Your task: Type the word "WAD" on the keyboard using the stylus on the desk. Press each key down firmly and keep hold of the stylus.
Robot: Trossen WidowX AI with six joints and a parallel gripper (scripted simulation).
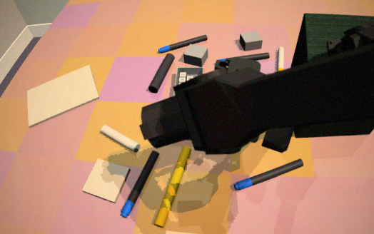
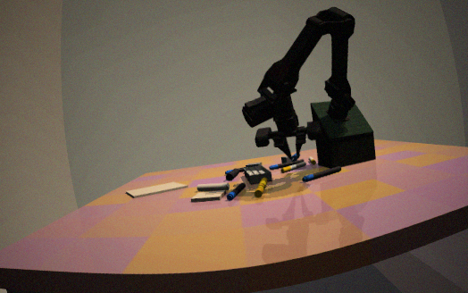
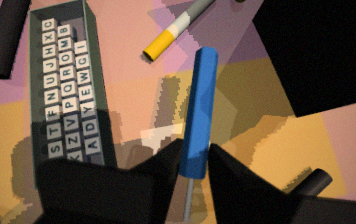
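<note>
Right now the black cylinder is 200 mm to the right of my gripper tip, 150 mm ahead of it and 40 mm below it. Round my gripper tip: yellow marker 130 mm ahead, 90 mm to the left, 50 mm below; then stylus 10 mm to the left; then white cylinder 240 mm ahead, 40 mm below, 20 mm to the right.
</note>
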